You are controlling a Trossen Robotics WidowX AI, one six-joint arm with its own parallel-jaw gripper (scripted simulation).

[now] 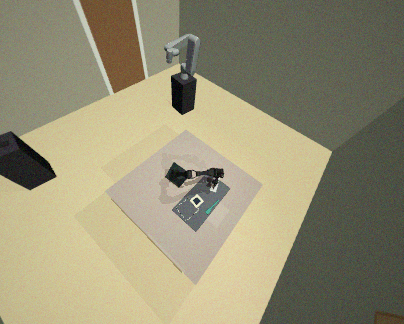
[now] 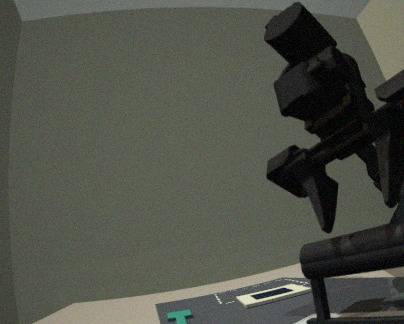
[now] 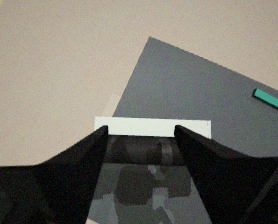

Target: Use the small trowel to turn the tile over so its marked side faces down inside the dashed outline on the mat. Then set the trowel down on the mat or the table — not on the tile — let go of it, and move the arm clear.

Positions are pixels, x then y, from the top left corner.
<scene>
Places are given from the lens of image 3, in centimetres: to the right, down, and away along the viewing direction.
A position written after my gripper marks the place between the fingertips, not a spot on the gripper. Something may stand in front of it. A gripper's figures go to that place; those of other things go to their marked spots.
my gripper (image 3: 142, 129): 0, 2, 11
dark grey mat (image 3: 167, 83): 5, -5, 21
</scene>
